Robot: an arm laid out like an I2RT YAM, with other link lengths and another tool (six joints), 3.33 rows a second.
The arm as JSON. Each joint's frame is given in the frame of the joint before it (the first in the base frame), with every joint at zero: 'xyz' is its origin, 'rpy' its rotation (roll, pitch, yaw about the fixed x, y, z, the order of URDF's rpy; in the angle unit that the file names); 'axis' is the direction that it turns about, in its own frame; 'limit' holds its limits. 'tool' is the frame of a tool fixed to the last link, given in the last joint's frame.
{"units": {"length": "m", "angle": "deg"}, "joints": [
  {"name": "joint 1", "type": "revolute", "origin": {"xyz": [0.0, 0.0, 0.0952], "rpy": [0.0, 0.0, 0.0]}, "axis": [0.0, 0.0, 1.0], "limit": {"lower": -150.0, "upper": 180.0}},
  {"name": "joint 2", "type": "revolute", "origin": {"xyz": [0.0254, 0.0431, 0.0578], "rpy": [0.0, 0.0, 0.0]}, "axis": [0.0, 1.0, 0.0], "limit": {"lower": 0.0, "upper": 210.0}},
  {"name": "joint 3", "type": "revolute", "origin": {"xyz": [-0.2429, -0.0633, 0.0], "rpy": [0.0, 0.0, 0.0]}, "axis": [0.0, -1.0, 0.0], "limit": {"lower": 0.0, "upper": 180.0}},
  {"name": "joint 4", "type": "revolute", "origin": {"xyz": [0.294, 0.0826, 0.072], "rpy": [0.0, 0.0, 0.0]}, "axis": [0.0, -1.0, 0.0], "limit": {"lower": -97.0, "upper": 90.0}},
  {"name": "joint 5", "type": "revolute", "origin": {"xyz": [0.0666, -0.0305, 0.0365], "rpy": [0.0, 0.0, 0.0]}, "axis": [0.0, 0.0, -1.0], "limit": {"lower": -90.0, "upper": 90.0}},
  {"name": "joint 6", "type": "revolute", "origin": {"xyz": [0.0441, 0.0, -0.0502], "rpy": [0.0, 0.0, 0.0]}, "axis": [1.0, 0.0, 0.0], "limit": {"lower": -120.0, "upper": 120.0}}
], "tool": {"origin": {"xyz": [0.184, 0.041, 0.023], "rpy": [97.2, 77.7, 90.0]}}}
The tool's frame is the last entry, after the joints.
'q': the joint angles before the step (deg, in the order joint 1, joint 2, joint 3, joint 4, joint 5, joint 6). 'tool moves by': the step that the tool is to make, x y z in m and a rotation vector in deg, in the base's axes. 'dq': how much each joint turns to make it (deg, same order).
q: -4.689 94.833 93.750 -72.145 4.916 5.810
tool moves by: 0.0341 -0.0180 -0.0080 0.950 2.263 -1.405
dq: -2.324 11.149 11.937 -3.082 -0.935 -0.694
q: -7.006 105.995 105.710 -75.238 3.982 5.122
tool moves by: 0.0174 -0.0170 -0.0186 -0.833 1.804 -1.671
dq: -1.164 6.249 4.866 -0.314 1.153 0.243
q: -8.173 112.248 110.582 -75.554 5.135 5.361
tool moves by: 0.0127 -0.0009 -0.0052 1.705 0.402 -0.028
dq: -0.705 4.149 4.594 -1.073 -1.734 -0.310
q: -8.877 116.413 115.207 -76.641 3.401 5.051
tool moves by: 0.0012 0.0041 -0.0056 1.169 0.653 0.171
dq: -0.003 1.095 0.524 -0.257 -1.067 0.044
